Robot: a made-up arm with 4 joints.
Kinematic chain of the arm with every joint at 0, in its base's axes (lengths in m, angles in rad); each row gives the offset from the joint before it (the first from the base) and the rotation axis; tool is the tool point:
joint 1: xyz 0 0 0.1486 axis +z
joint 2: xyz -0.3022 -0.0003 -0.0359 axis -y
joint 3: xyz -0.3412 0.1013 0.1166 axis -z
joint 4: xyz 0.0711 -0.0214 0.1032 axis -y
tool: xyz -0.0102 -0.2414 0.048
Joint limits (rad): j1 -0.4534..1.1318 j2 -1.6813..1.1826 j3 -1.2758..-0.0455 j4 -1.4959..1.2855
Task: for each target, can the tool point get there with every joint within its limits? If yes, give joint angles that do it. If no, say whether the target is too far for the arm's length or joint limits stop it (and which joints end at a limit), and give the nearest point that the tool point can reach.
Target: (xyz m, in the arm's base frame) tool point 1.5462 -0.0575 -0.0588
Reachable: no: too far | nearest point 0.1376 -0.0775 0.3225 | short by 1.459 m
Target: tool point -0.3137 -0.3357 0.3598
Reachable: yes | joints 0.7182 0.1619 -0.7415 -0.1612
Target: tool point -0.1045 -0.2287 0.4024
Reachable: yes | joints 0.7252 -0.7587 -0.4032 -0.8190
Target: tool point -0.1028 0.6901 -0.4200
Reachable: no: joint limits stop it (at a limit: joint 1, joint 2, joint 3, joint 4) | nearest point -0.4245 0.3600 0.1498 | short by 0.733 m
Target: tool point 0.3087 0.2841 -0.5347
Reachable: no: joint limits stop it (at a limit: joint 1, joint 2, joint 3) | nearest point 0.0118 0.1413 0.1423 | short by 0.753 m
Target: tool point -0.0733 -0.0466 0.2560
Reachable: yes | joints 0.5868 -1.2721 -0.8153 -1.1676
